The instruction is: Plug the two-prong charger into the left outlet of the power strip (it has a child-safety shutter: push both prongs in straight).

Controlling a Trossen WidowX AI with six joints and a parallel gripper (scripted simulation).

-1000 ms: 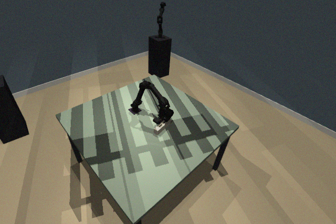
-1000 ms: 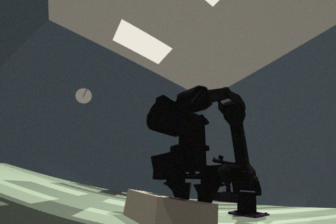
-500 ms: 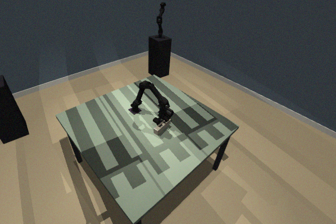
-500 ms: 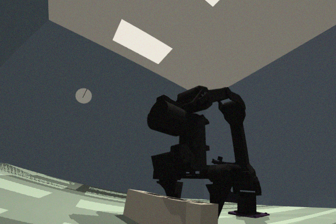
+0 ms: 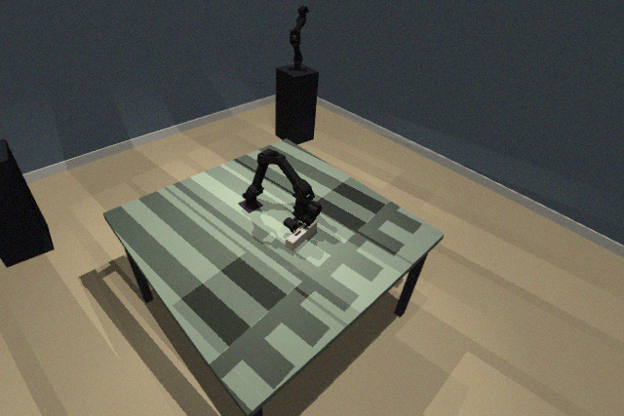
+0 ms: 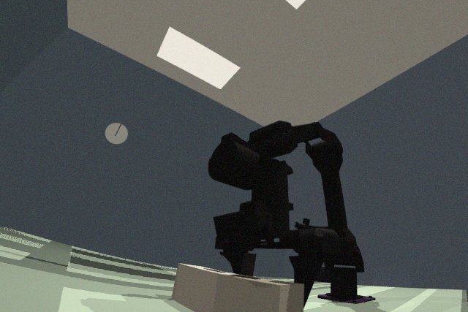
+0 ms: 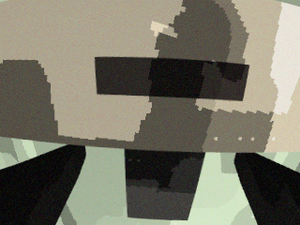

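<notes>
Right now my gripper tip is 2 cm short of the black two-prong charger and 1 cm below it.
</notes>
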